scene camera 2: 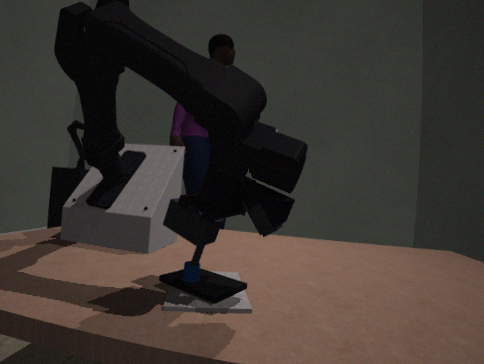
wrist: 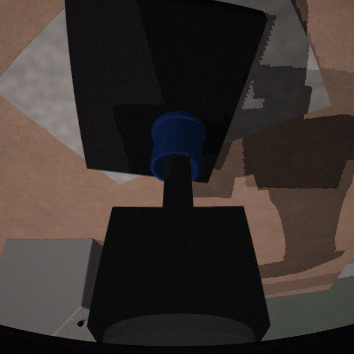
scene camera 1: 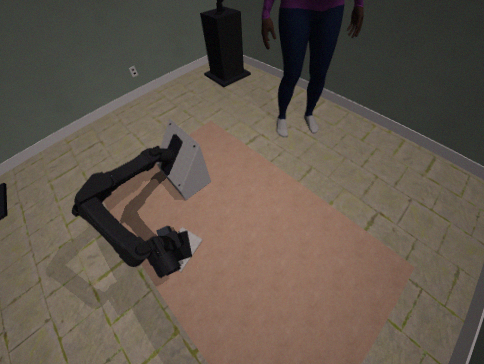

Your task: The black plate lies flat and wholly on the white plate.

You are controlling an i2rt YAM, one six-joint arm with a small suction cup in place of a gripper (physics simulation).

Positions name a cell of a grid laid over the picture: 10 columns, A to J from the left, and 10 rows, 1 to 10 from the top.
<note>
My suction cup (scene camera 2: D8) is stuck to a black plate (scene camera 2: E8), which still rests on a white plate.
The black plate also shows in the wrist view (wrist: D2). My suction cup shows as well in the wrist view (wrist: F4).
</note>
